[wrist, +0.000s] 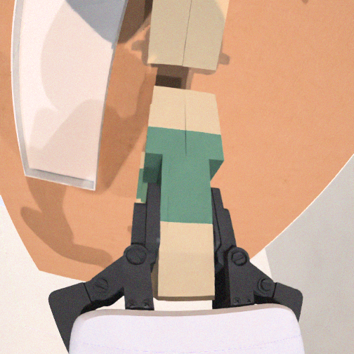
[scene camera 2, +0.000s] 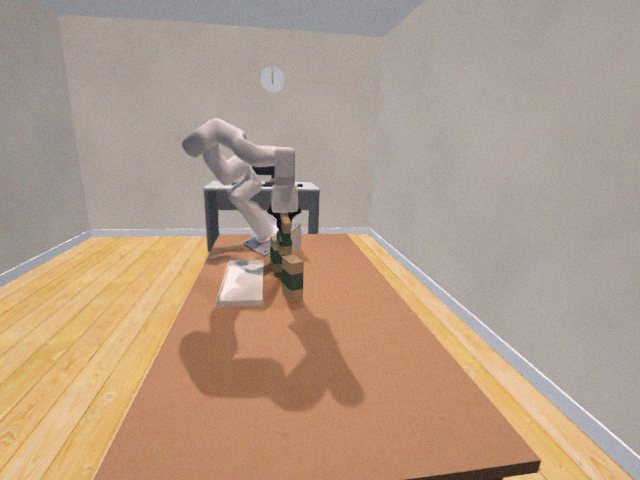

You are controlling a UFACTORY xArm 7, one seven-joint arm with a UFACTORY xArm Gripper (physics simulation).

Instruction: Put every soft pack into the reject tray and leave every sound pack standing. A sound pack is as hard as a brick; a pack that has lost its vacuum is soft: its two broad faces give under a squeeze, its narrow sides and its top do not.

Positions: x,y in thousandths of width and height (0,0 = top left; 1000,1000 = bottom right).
Labels:
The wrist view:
gripper: 507,564
white reject tray: 179,179
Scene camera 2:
white reject tray: 379,595

